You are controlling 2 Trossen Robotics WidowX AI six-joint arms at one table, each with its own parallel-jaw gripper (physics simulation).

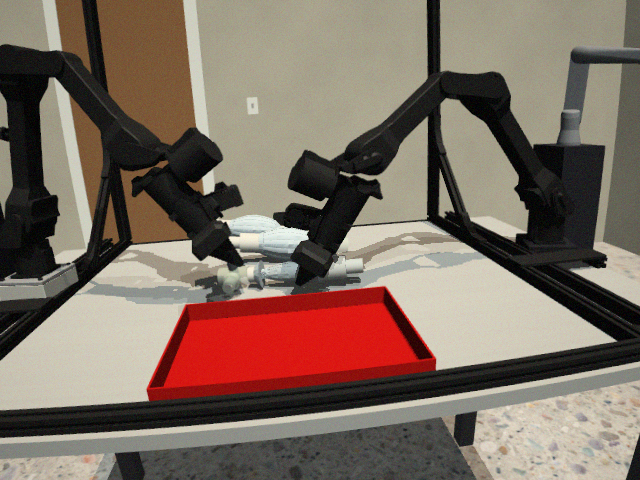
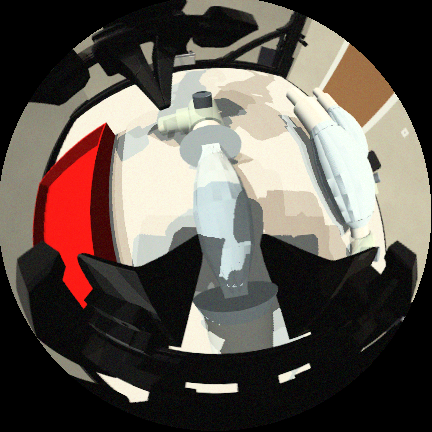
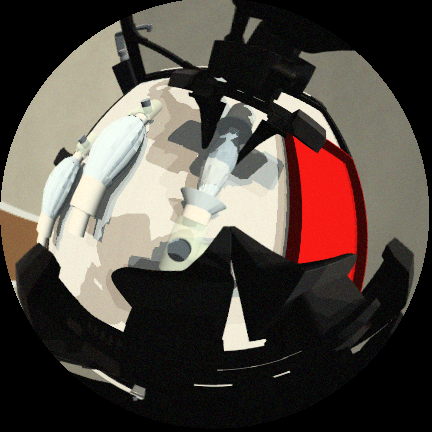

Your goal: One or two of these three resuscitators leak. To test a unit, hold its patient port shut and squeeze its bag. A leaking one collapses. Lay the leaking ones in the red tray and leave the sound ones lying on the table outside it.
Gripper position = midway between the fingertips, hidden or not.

Observation:
In view: my left gripper [image 1: 301, 279], my right gripper [image 1: 242, 264], a red tray [image 1: 228, 347], a resuscitator [image 1: 279, 243], a resuscitator [image 1: 230, 278] and a resuscitator [image 1: 250, 223].
The red tray also shows in image 2 [image 2: 71, 213] and in image 3 [image 3: 327, 217]. My left gripper shows as well in image 2 [image 2: 232, 239] and in image 3 [image 3: 219, 155]. My right gripper shows as well in image 2 [image 2: 164, 108] and in image 3 [image 3: 227, 231].

